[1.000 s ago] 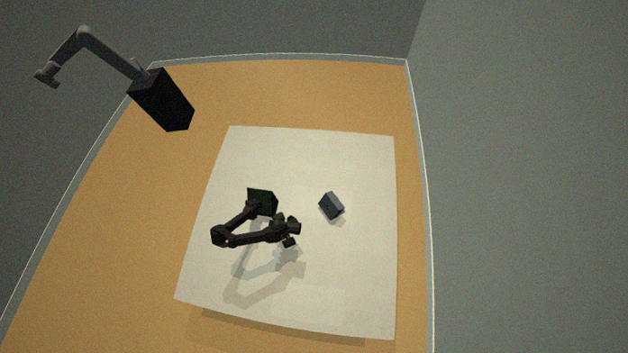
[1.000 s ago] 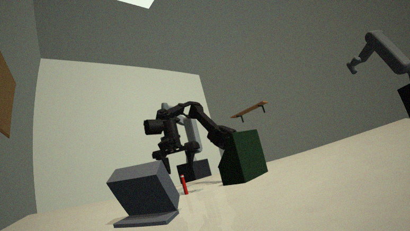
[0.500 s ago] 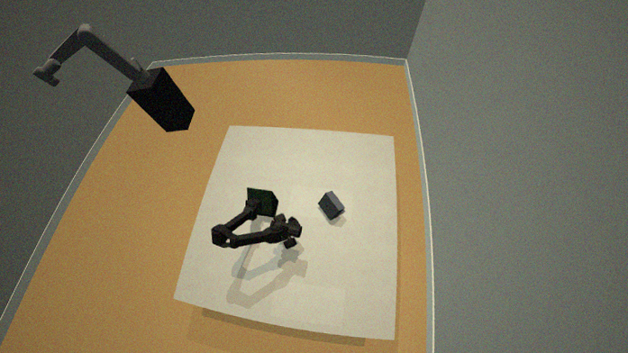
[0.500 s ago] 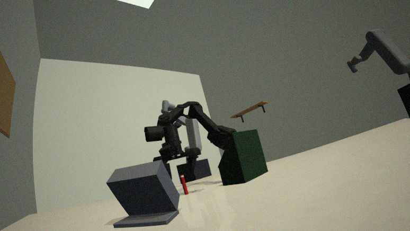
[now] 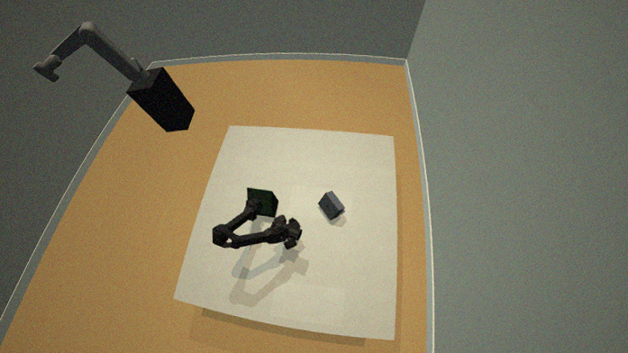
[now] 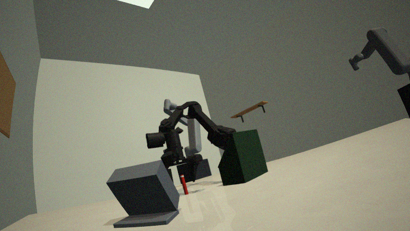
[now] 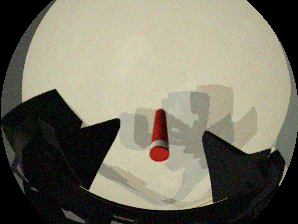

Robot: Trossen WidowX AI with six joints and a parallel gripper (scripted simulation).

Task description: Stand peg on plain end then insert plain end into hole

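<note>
Now: the grey sloped panel 250 mm ahead of my gripper tip, 160 mm to the left of it and 20 mm above it. Round my gripper tip: red peg 10 mm above.
</note>
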